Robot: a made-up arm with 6 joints.
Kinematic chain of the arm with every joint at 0, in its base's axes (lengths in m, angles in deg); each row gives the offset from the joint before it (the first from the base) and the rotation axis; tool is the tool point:
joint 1: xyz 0 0 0.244 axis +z
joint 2: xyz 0 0 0 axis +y
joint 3: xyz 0 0 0.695 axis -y
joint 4: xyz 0 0 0 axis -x
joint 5: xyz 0.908 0 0 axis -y
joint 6: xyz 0 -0.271 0 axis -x
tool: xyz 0 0 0
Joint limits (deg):
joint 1: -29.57..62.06
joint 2: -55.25..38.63
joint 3: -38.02..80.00
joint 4: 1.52..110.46
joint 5: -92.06..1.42
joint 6: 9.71..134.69
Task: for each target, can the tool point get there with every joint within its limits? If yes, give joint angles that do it. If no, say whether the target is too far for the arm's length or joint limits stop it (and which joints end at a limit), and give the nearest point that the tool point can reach.
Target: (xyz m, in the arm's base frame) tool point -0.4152 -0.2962 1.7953
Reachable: yes | joints 35.95 -25.42 60.87 90.84 -54.38 19.15
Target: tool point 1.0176 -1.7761 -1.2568
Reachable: no: too far | nearest point 0.6739 -0.6938 0.0255 | short by 1.713 m
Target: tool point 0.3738 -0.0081 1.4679
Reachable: yes | joints 20.65 -30.42 -2.99 59.04 -25.90 123.06
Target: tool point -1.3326 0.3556 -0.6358
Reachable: no: joint limits stop it (at a limit: joint 2, joint 3) | nearest point -1.3591 0.3627 1.0869 | short by 1.723 m
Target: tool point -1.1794 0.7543 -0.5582
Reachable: no: joint limits stop it (at a limit: joint 1, joint 2, joint 3, joint 4) | nearest point 0.3336 0.8312 -0.0379 | short by 1.602 m
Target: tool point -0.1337 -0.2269 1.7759
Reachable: yes | joints -21.79 -21.53 50.07 16.15 -30.12 124.95
